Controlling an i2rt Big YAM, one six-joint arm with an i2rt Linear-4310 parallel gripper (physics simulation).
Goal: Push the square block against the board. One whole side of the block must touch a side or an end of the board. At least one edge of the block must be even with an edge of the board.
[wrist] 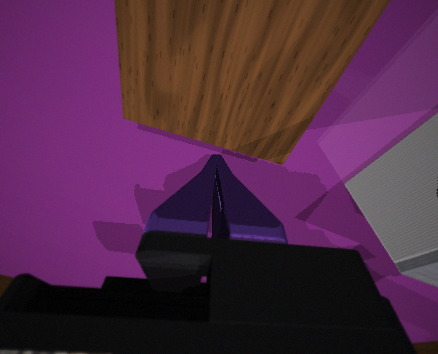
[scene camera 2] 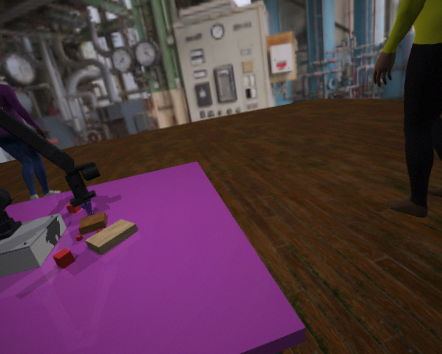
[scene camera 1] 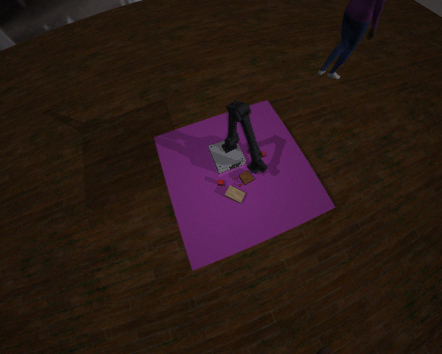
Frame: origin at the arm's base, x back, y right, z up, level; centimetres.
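Where they show: gripper, fingertip midpoint: [wrist: 215,161] [scene camera 2: 92,216] [scene camera 1: 252,172]; arm's base at its link origin: [scene camera 2: 4,233] [scene camera 1: 229,146].
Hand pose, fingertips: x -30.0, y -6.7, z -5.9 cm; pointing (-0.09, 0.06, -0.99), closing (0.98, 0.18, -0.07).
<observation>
Each offset is from my fingertips to the top centre of the thing.
The square block @(dx -1.2, dy +6.8, dz +1.3 cm) [scene camera 1: 247,177] [scene camera 2: 93,221] [wrist: 225,70] is dark brown wood and lies flat on the purple table. The board @(dx -9.6, dy +23.1, dz +1.3 cm) [scene camera 1: 235,194] [scene camera 2: 112,236] is a paler, longer wooden piece, also lying flat; it does not show in the wrist view. A gap separates block and board, and their sides look turned relative to each other. My gripper [scene camera 2: 89,209] [wrist: 215,161] is shut and empty, with its fingertips low beside the block, on the side away from the board. In the wrist view the tips are just short of the block's near side; contact cannot be told.
A red cube @(dx +5.4, dy +29.3, dz +2.2 cm) [scene camera 1: 220,182] [scene camera 2: 64,258] lies left of the board. Another red cube @(dx +11.1, dy -17.7, dz +2.2 cm) [scene camera 1: 263,154] [scene camera 2: 73,207] is behind the gripper. Small red pieces @(dx -4.4, dy +15.6, dz -0.2 cm) [scene camera 1: 239,185] [scene camera 2: 99,230] lie between block and board. The grey base box [scene camera 1: 224,156] [scene camera 2: 30,245] [wrist: 405,200] stands near the block.
</observation>
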